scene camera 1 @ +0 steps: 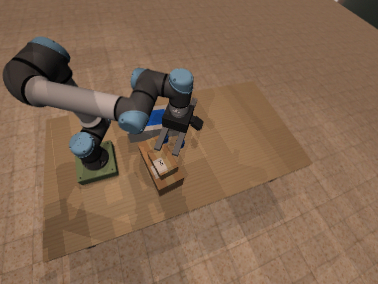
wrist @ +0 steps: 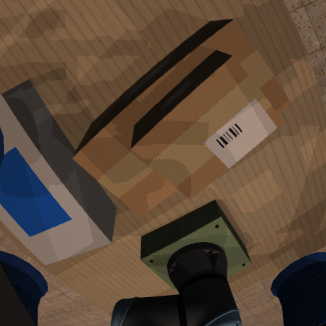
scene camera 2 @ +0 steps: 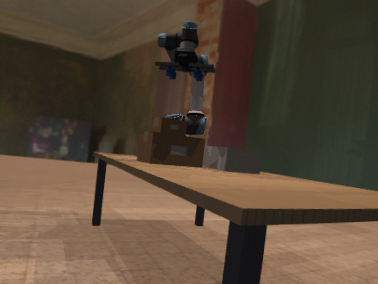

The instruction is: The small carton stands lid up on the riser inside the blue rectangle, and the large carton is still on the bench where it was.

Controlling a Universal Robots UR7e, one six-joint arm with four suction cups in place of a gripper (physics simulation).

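Places are measured from the arm's base along level axes (x back, y right, z up), in centimetres.
Pixels of known places: hand, its tool point: (wrist: 167,233) (scene camera 2: 184,77); arm's base, origin of its link: (scene camera 1: 95,158) (wrist: 196,263).
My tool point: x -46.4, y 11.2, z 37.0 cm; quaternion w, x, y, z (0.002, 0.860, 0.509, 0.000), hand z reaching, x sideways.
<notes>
Ahead of a thing's pixels: the offset from my tool point to its middle. Level surfaces: height alone.
The small carton {dx +7.5, dy +3.3, dz -25.3 cm} (scene camera 1: 170,167) (scene camera 2: 170,125) (wrist: 185,130) lies on top of the large carton {dx +8.6, dy +0.2, dz -36.9 cm} (scene camera 1: 172,186) (scene camera 2: 150,155) (wrist: 100,157), its white barcode label facing up. The large carton rests on the bench. The grey riser {dx +8.5, dy -33.3, dz -38.6 cm} (scene camera 1: 150,128) (scene camera 2: 242,160) (wrist: 85,242) stands beside the large carton, with the blue rectangle {dx +8.5, dy -33.3, dz -32.6 cm} (scene camera 1: 156,118) (wrist: 35,200) on its top. No carton is on the visible part of the riser; the arm hides part of it in scene camera 1. My suction gripper (scene camera 1: 173,142) (scene camera 2: 184,74) is open and empty, high above the bench, with its cups apart from both cartons.
The wooden bench {dz -44.6 cm} (scene camera 1: 235,130) (scene camera 2: 280,195) (wrist: 50,45) carries both cartons and the riser. The arm's green base plate (scene camera 1: 110,170) (wrist: 230,240) is close to the cartons. The bench edge and tiled floor show beyond the cartons.
</notes>
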